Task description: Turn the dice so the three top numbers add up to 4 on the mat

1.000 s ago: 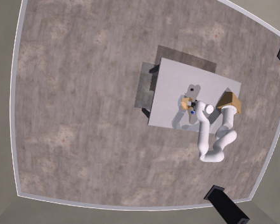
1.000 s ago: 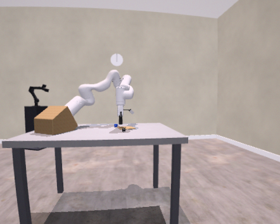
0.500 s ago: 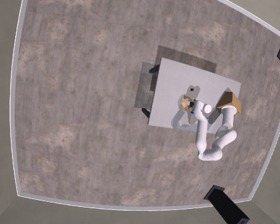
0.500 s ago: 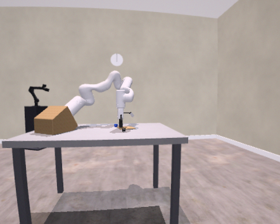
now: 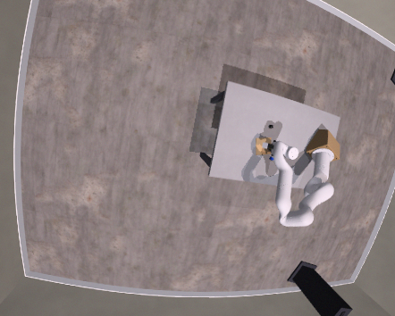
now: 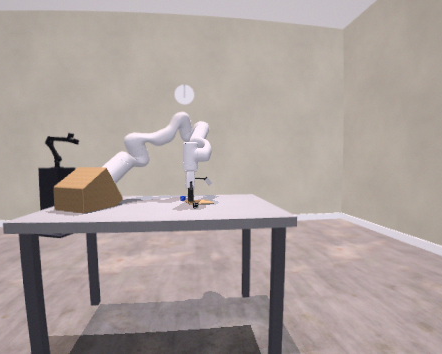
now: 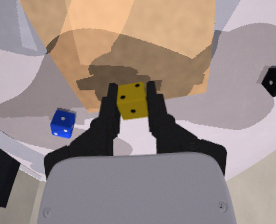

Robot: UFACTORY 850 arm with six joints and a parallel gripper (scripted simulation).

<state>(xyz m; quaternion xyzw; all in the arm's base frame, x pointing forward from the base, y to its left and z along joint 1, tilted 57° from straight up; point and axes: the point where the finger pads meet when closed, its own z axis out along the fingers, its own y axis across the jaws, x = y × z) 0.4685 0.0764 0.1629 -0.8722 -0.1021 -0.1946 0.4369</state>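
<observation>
My gripper is now 10 mm above the yellow die. The rest, counted from my hand: tan mat (40 mm ahead, 20 mm to the left, 30 mm below); then black die (70 mm ahead, 150 mm to the right, 20 mm below); then blue die (70 mm behind, 70 mm to the left, 20 mm below).
</observation>
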